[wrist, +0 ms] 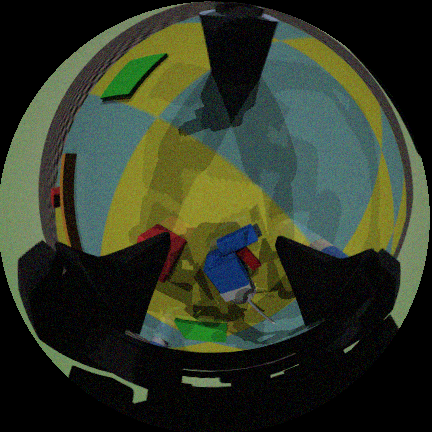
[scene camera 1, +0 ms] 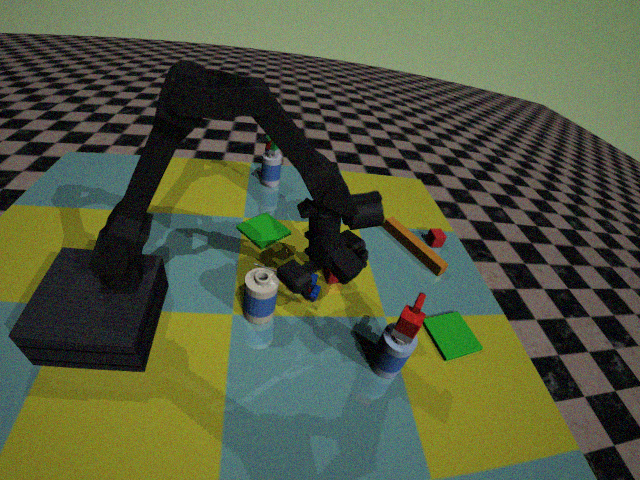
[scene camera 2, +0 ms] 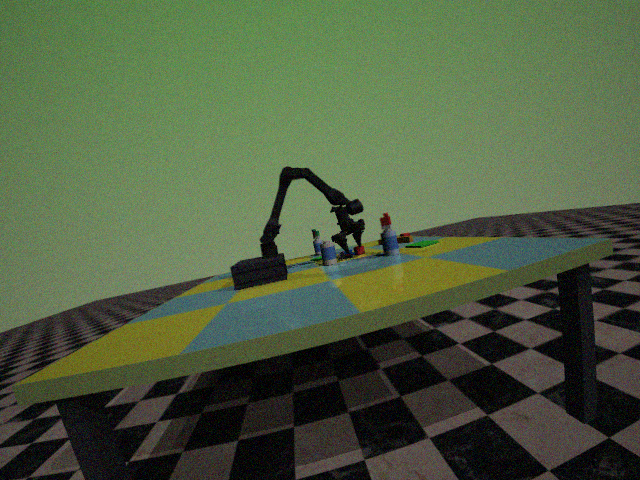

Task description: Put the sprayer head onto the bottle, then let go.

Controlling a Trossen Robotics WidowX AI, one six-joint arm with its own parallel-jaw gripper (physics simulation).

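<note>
The blue sprayer head lies tipped on the table, its thin tube pointing down and right in the wrist view and a small red part at its side. My gripper is wide open, low over the table. In the wrist view the head lies between the two fingers, apart from both. The open white bottle with a blue band stands upright beside one finger, nearer the arm's base. In the wrist view that bottle is partly hidden behind the right finger.
A red cube is close by the other finger. A bottle with a red sprayer stands at the right front. Another capped bottle stands at the back. Green tiles and a wooden bar lie around.
</note>
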